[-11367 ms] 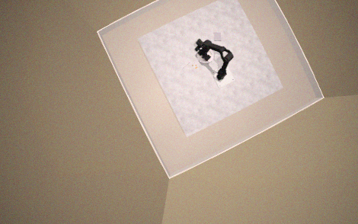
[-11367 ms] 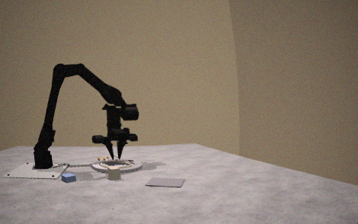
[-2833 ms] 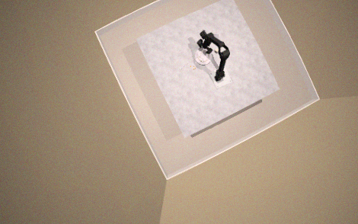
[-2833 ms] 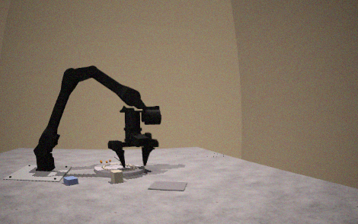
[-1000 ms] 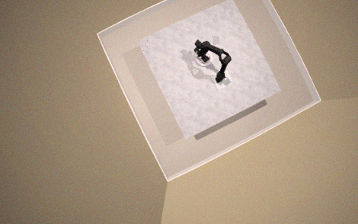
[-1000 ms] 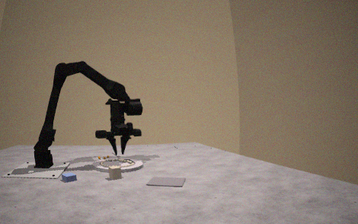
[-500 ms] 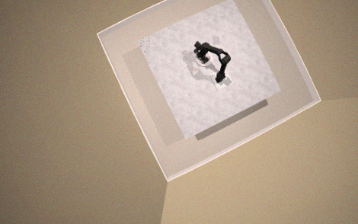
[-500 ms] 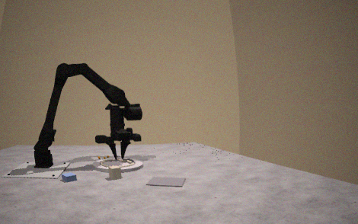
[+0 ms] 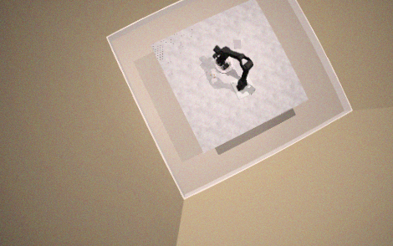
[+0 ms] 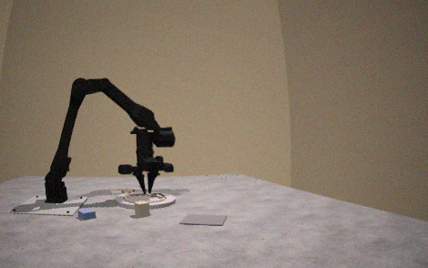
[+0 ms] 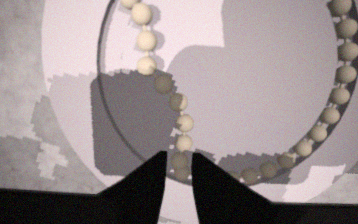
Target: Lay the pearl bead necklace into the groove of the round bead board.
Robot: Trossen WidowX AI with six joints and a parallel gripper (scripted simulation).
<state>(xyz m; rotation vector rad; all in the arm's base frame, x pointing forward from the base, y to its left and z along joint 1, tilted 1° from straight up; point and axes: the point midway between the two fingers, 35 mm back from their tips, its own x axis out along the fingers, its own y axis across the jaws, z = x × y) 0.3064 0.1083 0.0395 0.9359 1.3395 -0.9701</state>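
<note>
The round bead board is 1 cm behind my gripper tip, 5 cm to the right of it and 1 cm below it. The rest, counted from my gripper tip: flat grey plate 14 cm ahead, 28 cm to the right, 1 cm below; cream cube 1 cm behind, 22 cm to the right; blue block 16 cm behind, 25 cm to the right, 1 cm below.
</note>
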